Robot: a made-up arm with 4 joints.
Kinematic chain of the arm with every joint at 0, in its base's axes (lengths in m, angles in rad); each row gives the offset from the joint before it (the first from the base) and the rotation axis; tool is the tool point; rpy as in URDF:
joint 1: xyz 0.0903 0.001 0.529 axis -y
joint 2: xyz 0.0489 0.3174 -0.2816 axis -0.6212 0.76 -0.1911
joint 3: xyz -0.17 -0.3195 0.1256 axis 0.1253 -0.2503 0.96
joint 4: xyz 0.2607 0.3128 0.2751 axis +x
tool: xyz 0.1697 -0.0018 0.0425 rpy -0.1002 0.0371 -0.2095
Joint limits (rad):
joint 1: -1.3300..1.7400
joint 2: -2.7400..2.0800
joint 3: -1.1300..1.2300
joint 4: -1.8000..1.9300
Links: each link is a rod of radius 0.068 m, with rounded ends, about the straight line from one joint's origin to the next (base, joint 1, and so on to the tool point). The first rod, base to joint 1, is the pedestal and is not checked.
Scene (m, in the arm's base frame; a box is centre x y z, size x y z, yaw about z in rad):
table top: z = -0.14
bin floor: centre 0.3 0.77 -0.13 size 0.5 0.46 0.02 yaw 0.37
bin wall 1: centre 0.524 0.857 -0 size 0.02 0.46 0.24 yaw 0.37
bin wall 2: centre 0.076 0.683 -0 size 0.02 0.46 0.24 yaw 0.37
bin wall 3: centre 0.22 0.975 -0 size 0.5 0.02 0.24 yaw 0.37
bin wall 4: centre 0.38 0.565 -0 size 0.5 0.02 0.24 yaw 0.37
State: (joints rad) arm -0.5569 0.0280 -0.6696 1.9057
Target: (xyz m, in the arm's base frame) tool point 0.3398 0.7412 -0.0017
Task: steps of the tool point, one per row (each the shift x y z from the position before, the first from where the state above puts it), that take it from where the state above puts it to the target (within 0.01 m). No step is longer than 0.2 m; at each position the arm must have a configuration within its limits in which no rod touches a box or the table.
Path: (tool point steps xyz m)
1: 0.0362 0.1593 0.0092
2: 0.0056 0.1525 -0.0069
3: -0.0160 0.1383 -0.0140
4: -0.0261 0.1215 -0.0128
5: -0.0236 0.1050 -0.0067
6: -0.0218 0.0444 -0.0906
7: -0.0317 0.0326 -0.0927
8: -0.0414 0.0204 -0.0940

